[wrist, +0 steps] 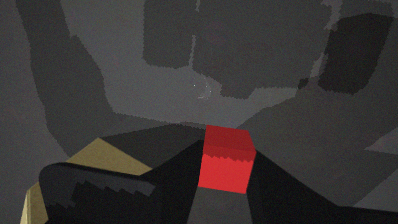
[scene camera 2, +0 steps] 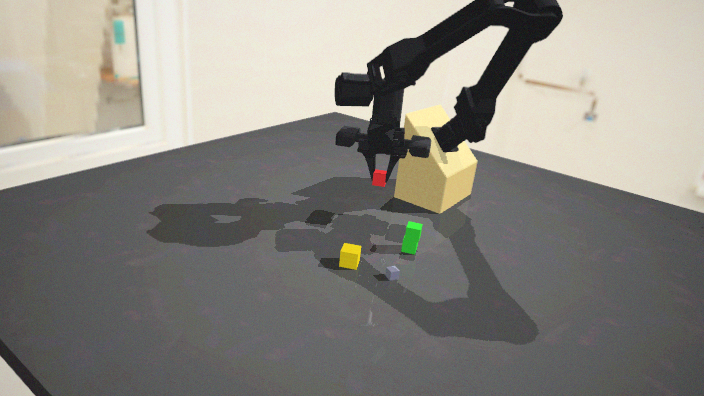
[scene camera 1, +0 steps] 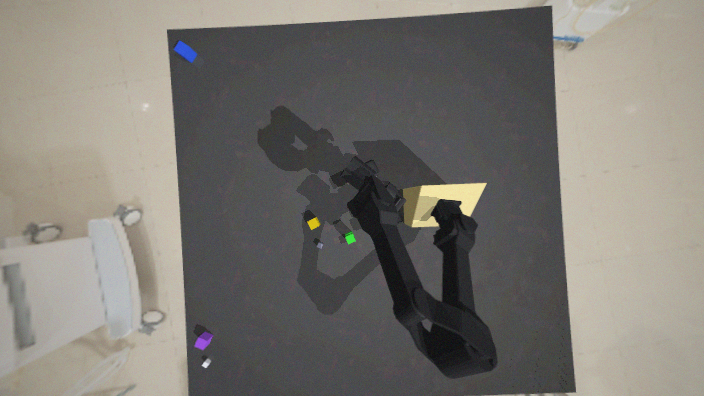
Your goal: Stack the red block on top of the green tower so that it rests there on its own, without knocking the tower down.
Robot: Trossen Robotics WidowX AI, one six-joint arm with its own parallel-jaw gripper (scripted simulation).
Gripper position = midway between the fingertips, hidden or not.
Note:
My gripper (scene camera 2: 379,180) holds a red block (wrist: 228,153).
My gripper shows as well in the wrist view (wrist: 224,150).

